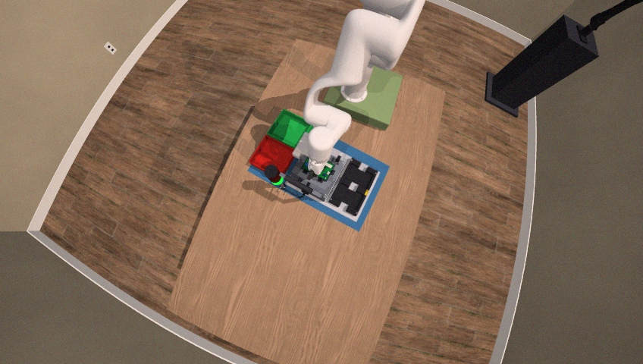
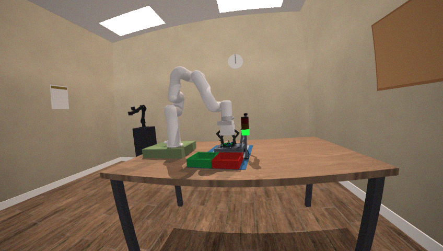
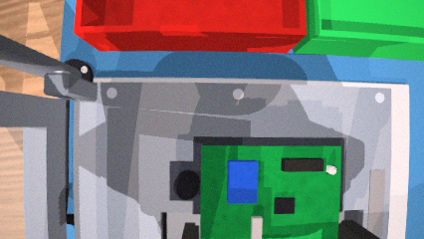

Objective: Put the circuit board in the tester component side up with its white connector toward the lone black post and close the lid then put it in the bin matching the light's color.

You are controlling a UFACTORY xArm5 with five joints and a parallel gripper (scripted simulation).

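Now: the green circuit board 10 mm below my hand. Also, from my hand: clear lid: 110 mm ahead, 10 mm to the right, 100 mm above; then red bin: 20 mm ahead, 200 mm to the right, 70 mm below; then green bin: 130 mm behind, 190 mm to the right, 70 mm below.
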